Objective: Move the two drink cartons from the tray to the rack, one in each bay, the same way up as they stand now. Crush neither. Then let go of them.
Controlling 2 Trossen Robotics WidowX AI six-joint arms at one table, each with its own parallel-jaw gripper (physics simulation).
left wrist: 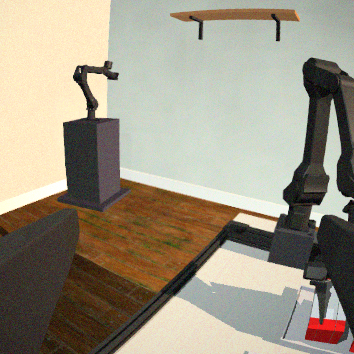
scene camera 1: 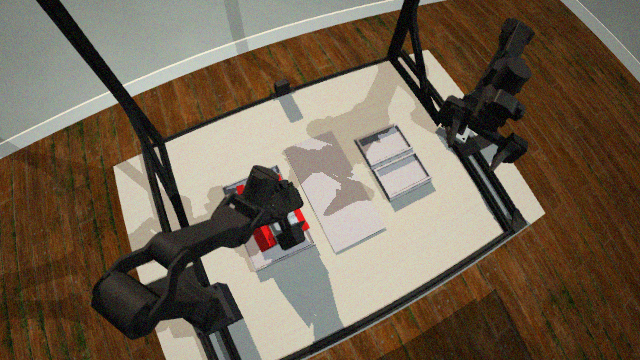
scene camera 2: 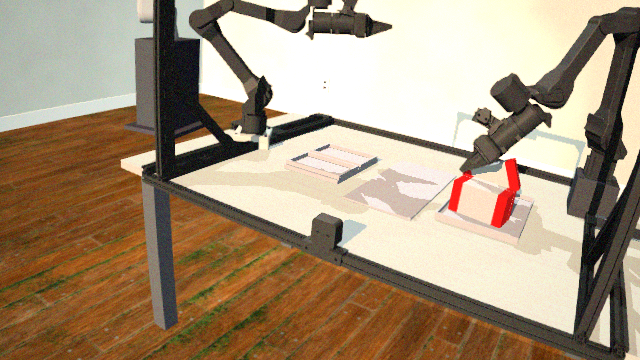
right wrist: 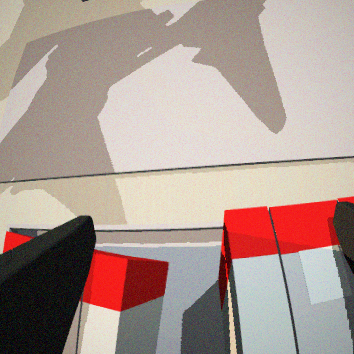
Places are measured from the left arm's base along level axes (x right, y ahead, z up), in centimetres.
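Pixels of known places: left gripper, between the fingertips: (left wrist: 203, 225) (scene camera 1: 470, 159) (scene camera 2: 390, 26); right gripper, between the fingertips: (left wrist: 346, 326) (scene camera 2: 464, 168) (right wrist: 218, 222); left arm's base, origin of its link: (scene camera 2: 253, 131); right arm's base, origin of its link: (left wrist: 296, 224) (scene camera 1: 207, 310) (scene camera 2: 597, 177).
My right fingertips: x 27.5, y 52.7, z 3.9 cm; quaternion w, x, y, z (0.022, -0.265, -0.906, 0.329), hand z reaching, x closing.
Observation:
Ahead of a thing's pixels: the offset from my right fingertips to its top centre. "pt": to the spot under its first point. Level surfaces: height alone.
Two white drink cartons with red ends lie side by side in the grey tray {dx +6.3, dy +5.4, dz -5.9 cm} (scene camera 1: 259, 261) (scene camera 2: 458, 219) (right wrist: 197, 267) (left wrist: 298, 316). In scene camera 1 the left carton (scene camera 1: 264, 237) (right wrist: 123, 277) and the right carton (scene camera 1: 301, 218) (right wrist: 260, 288) are partly hidden by my right arm. My right gripper (scene camera 1: 288, 228) (scene camera 2: 466, 167) (right wrist: 218, 222) (left wrist: 323, 298) is open and empty, low over the cartons. The two-bay rack {dx -15.0, dy -29.6, dz -5.5 cm} (scene camera 1: 392, 160) (scene camera 2: 308, 170) is empty. My left gripper (scene camera 1: 472, 157) (scene camera 2: 386, 26) (left wrist: 203, 225) is open and empty, high by its own base.
A flat pale mat {dz -7.1 cm} (scene camera 1: 354, 225) (scene camera 2: 426, 175) (right wrist: 211, 116) lies between the tray and the rack. A small black block {pt dx +26.5, dy -30.6, dz -2.6 cm} (scene camera 1: 282, 86) (scene camera 2: 326, 228) sits on the table's edge rail. Black frame posts stand at the table's corners.

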